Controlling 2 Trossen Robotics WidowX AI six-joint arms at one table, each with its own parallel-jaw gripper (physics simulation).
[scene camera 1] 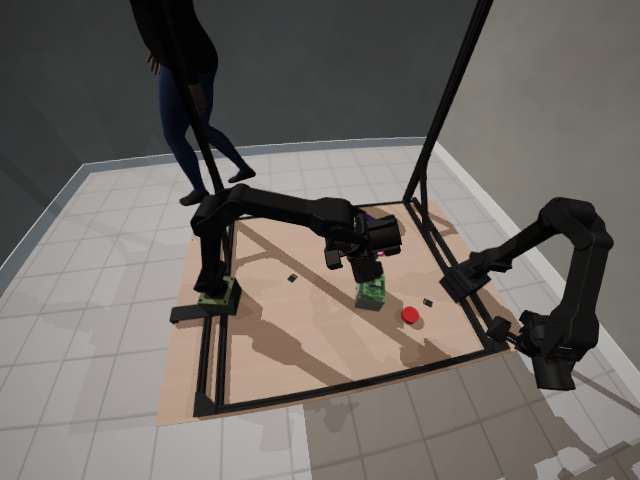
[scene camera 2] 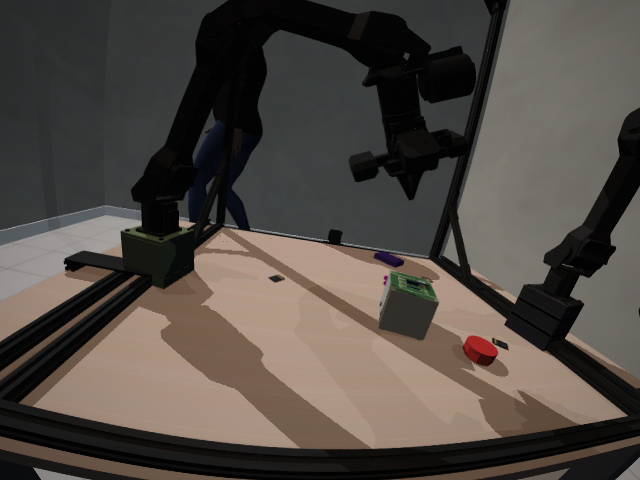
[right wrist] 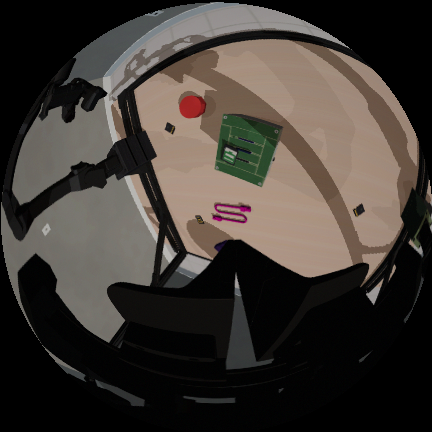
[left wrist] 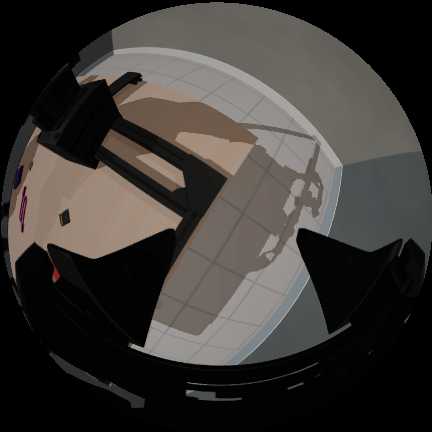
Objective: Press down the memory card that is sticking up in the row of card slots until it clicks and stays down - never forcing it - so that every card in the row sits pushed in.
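Note:
A grey box with a green board on top stands on the table, its row of card slots facing up. In the right wrist view one card with a pale label stands raised at the slots; dark slot lines show beside it. Exactly which slot holds it is hard to tell. My right gripper is shut and empty, well above the table; in scene camera 1 it partly hides the board's far side. My left gripper is open and empty, out beyond the table's right edge, away from the board.
A red disc lies near the box. Small loose cards lie on the table. A magenta cable and a purple block lie behind the box. Black rails edge the table.

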